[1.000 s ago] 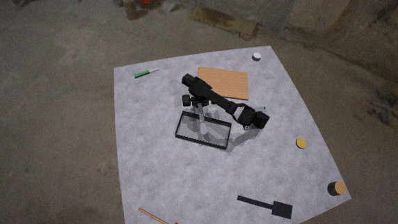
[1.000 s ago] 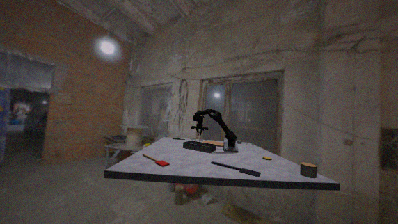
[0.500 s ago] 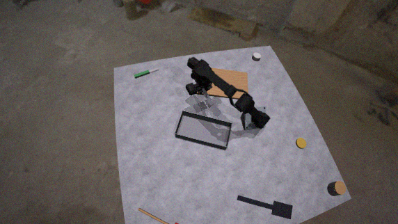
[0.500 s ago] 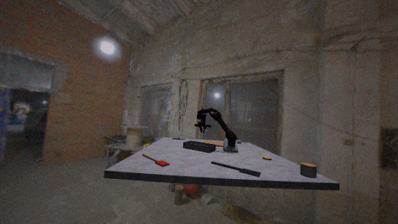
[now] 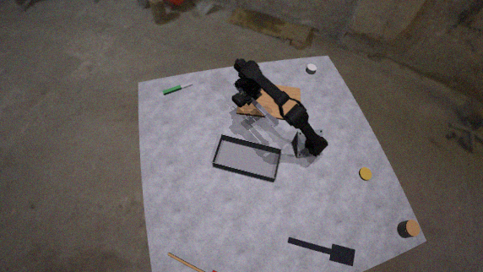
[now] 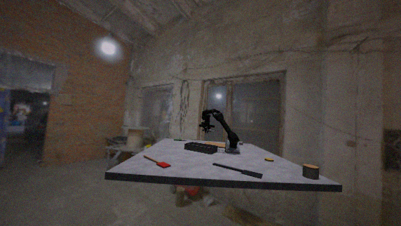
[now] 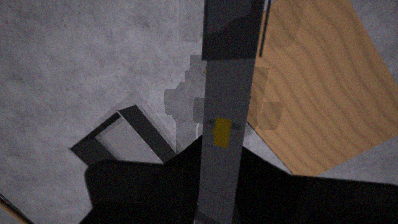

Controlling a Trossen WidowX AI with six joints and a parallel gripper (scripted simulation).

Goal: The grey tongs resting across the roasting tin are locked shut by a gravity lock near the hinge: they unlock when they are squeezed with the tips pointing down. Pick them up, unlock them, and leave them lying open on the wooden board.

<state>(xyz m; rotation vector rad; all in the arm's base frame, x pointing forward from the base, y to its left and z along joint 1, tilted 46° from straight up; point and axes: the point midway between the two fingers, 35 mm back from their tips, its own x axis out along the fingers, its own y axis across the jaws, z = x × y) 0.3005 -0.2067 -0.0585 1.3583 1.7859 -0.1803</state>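
My gripper tip is 150 mm past the wooden board, 150 mm above it and 130 mm to the left of it. The rest, counted from my gripper tip: roasting tin (230 mm to the left, 130 mm below, 30 mm ahead); white cap (470 mm behind, 370 mm to the right, 140 mm below); yellow lock piece (40 mm above, 20 mm to the right, 10 mm ahead).
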